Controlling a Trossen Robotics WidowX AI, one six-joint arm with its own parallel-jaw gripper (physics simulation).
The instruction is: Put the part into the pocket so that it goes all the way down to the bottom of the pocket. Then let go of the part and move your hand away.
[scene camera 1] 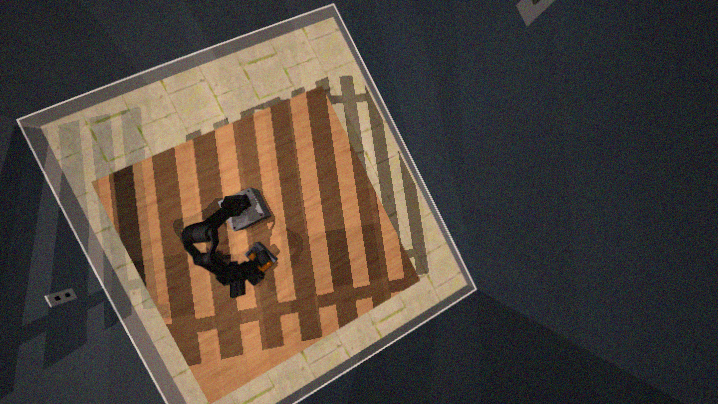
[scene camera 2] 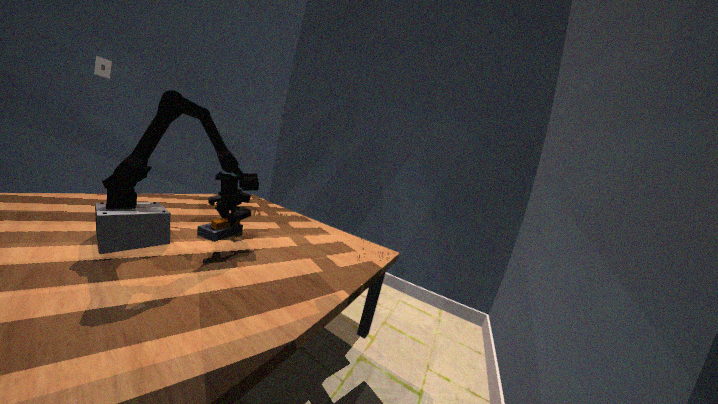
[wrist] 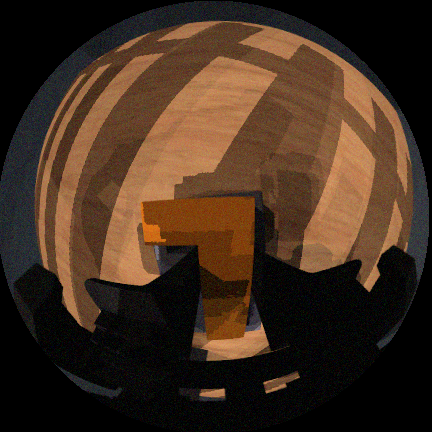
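The orange L-shaped part is held between the fingers of my gripper, which is shut on one leg of it. The other leg sticks out to the left in the wrist view. The dark blue-grey block with the pocket is directly under the part. In the wrist view its top and right edges run nearly parallel to the part's. In scene camera 2 the part's top stands above the block's rim. The pocket is mostly hidden, and how deep the part sits cannot be seen.
The grey base box carries the arm and stands on the wooden table, near the block. Striped shadows cross the table. A table corner shows at the right in scene camera 2.
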